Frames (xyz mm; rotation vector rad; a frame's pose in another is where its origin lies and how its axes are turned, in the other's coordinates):
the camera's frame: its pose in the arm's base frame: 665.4 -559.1 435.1 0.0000 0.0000 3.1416
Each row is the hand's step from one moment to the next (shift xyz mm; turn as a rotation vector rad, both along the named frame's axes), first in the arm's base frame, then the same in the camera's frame.
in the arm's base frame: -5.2 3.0 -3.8 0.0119 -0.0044 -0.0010
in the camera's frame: 5.2 -3.0 -3.8 -0.0119 0.0044 -0.0010
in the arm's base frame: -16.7 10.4 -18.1 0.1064 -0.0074 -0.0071
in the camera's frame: 16.7 -10.4 -18.1 -0.1064 0.0074 -0.0071
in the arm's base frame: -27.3 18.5 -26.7 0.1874 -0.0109 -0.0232
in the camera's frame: 27.3 -18.5 -26.7 -0.1874 0.0109 -0.0232
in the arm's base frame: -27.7 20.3 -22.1 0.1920 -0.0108 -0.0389
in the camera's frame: 27.7 -20.3 -22.1 -0.1920 0.0108 -0.0389
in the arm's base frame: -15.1 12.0 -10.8 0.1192 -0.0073 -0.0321
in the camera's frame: 15.1 -12.0 -10.8 -0.1192 0.0073 -0.0321
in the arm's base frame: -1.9 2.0 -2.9 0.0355 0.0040 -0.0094
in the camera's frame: 1.9 -2.0 -2.9 -0.0355 -0.0040 -0.0094
